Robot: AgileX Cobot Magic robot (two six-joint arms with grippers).
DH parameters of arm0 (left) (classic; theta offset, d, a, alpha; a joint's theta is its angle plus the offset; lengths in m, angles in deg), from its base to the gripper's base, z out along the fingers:
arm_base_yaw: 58.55 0.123 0 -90
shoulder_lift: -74.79 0 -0.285 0
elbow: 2.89 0 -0.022 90
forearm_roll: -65.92 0.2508 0 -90
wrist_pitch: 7.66 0 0.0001 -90
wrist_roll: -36.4 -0.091 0 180
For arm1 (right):
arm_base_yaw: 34.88 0.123 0 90
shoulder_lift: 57.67 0 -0.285 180
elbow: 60.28 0 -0.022 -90
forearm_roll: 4.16 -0.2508 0 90
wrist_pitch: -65.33 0 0.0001 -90
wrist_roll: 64.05 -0.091 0 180
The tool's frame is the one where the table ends.
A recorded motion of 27 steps. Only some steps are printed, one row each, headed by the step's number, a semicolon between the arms.
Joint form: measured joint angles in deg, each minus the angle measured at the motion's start. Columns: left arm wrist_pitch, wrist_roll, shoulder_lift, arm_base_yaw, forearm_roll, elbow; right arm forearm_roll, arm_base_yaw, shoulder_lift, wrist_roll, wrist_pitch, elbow.
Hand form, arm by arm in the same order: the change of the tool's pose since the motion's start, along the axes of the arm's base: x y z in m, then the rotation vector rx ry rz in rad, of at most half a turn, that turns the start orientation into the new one. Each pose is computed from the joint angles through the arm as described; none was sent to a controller.
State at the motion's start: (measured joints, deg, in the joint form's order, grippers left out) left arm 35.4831 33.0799 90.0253 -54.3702 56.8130 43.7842; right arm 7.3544 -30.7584 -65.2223 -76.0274 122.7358 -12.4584
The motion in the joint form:
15: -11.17 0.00 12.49 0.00 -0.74 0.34; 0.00 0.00 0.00 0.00 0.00 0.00
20: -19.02 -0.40 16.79 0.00 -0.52 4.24; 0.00 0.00 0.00 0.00 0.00 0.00
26: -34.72 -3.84 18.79 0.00 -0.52 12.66; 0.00 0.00 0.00 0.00 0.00 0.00
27: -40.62 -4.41 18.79 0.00 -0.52 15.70; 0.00 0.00 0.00 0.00 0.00 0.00
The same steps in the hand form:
15: 0.0472 0.0051 0.0049 -0.0260 0.0298 0.0250; 0.0000 0.0000 0.0000 0.0000 0.0000 0.0000
20: 0.0676 0.0086 -0.0118 -0.0209 0.0374 0.0467; 0.0000 0.0000 0.0000 0.0000 0.0000 0.0000
26: 0.0804 0.0135 -0.0411 0.0397 -0.0511 0.0778; 0.0000 0.0000 0.0000 0.0000 0.0000 0.0000
27: 0.0811 0.0151 -0.0501 0.0530 -0.0991 0.0938; 0.0000 0.0000 0.0000 0.0000 0.0000 0.0000

